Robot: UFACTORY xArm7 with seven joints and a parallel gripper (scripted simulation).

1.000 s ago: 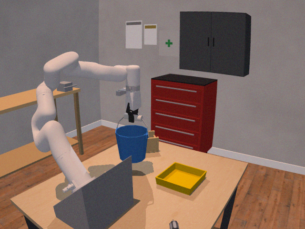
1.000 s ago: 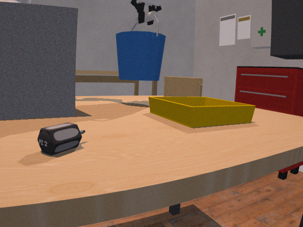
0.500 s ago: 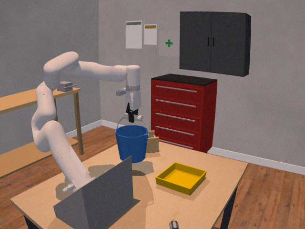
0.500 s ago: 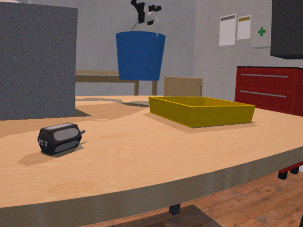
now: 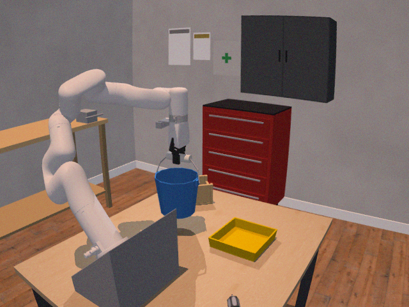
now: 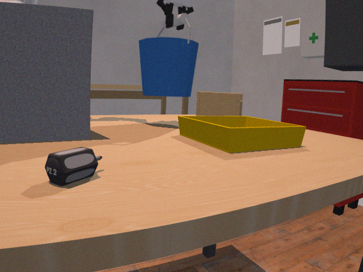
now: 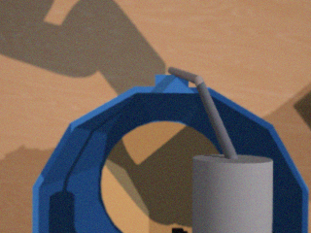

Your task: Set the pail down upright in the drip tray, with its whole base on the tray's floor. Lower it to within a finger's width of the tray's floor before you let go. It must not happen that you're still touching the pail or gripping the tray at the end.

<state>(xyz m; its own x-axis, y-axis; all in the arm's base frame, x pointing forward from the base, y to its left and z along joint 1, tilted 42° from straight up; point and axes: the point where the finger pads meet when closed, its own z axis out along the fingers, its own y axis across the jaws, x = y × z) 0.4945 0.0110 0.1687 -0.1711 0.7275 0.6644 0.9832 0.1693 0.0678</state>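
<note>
My gripper is now 9 cm above the blue pail and 1 cm past it. Round my hand: pail wire handle 3 cm below, 1 cm behind; yellow drip tray 31 cm below, 30 cm to the right, 4 cm ahead; wooden crate 27 cm below, 26 cm ahead, 12 cm to the left.
</note>
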